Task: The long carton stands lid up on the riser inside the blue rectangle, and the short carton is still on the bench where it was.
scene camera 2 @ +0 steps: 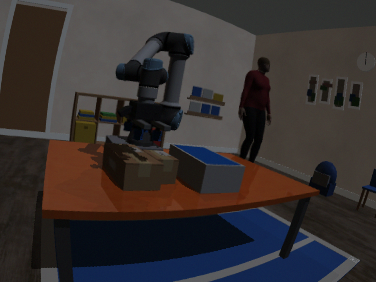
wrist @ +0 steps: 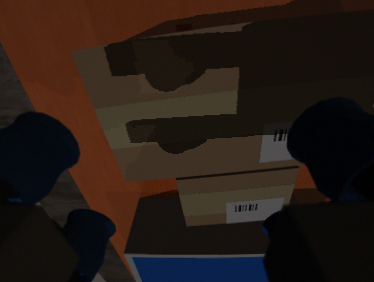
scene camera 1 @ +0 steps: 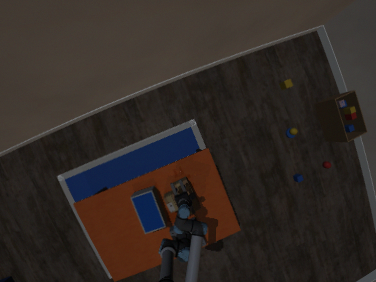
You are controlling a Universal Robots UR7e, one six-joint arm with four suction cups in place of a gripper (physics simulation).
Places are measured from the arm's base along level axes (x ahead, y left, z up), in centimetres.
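Pixels of known places: end effector, tool point: (scene camera 2: 140, 134) (wrist: 183, 190); arm's base, origin of the base link: (scene camera 2: 139, 143) (scene camera 1: 183, 237).
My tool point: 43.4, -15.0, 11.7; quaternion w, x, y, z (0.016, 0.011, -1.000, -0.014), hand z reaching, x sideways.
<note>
Ahead of a thing's pixels: the offset from my tool point to its top centre, as dx, dy, dz. Level surfaces: height alone.
The long carton {-6.5, -1.1, -8.6} (scene camera 1: 183, 184) (scene camera 2: 117, 165) (wrist: 170, 167) lies on the orange bench {dz -19.1} (scene camera 1: 100, 235) (scene camera 2: 265, 185) (wrist: 40, 65), its taped, labelled face up. The short carton {-6.5, +12.0, -8.6} (scene camera 1: 171, 201) (scene camera 2: 168, 165) (wrist: 235, 190) stands on the bench between it and the riser. The grey riser {-6.0, +34.0, -7.0} (scene camera 2: 220, 178) (wrist: 155, 225) has a blue rectangle {-6.0, +34.0, -7.0} (scene camera 1: 148, 212) (scene camera 2: 207, 154) (wrist: 200, 270) on top, with no carton on it. My gripper (scene camera 2: 146, 134) (wrist: 183, 195) is low over the long carton, its blue cups apart from it and holding nothing. Its shadow falls across that carton's top; the arm partly hides the cartons in scene camera 1.
The riser is close beside the short carton. The bench edge shows at the left of the wrist view. A blue mat (scene camera 1: 130, 160) (scene camera 2: 300, 265) lies under the bench. A person (scene camera 2: 255, 95) stands beyond the bench. A toy box (scene camera 1: 335, 120) and small toys are on the floor.
</note>
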